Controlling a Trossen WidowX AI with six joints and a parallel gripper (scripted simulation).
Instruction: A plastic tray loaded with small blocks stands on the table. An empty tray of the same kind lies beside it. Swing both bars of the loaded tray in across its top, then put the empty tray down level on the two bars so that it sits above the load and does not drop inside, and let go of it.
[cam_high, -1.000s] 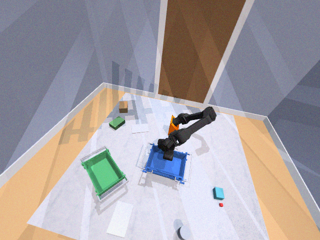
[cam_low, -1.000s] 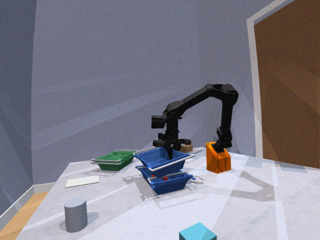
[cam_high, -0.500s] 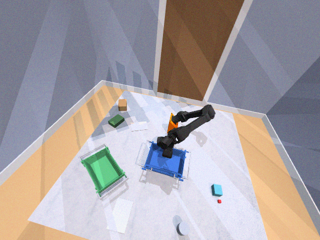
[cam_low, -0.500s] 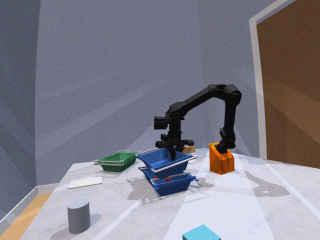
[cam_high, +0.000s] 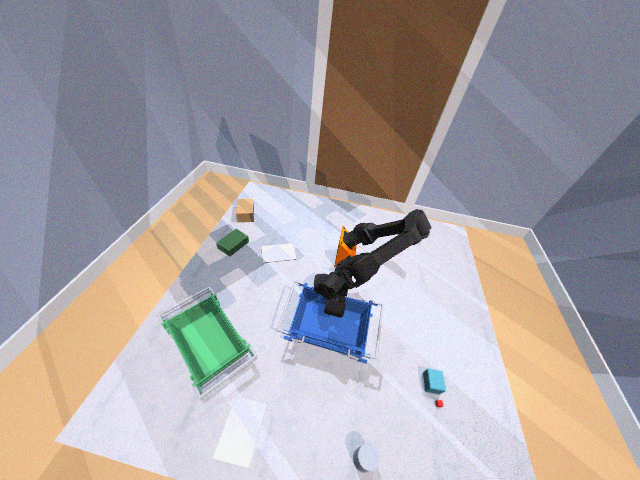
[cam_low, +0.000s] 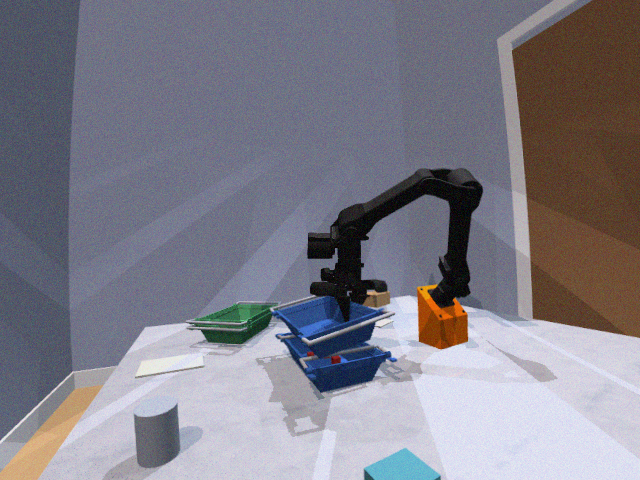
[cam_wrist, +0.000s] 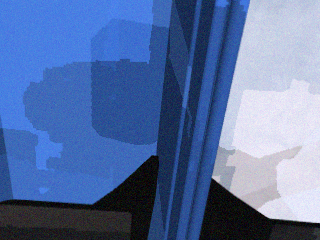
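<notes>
Right now the blue tray is 70 mm ahead of my gripper tip, 10 mm to the right of it and 20 mm above it. Also, from my gripper tip: teal block 170 mm ahead, 370 mm to the left, 80 mm below; grey cylinder 410 mm ahead, 140 mm to the left, 60 mm below; red block 230 mm ahead, 380 mm to the left, 90 mm below.
</notes>
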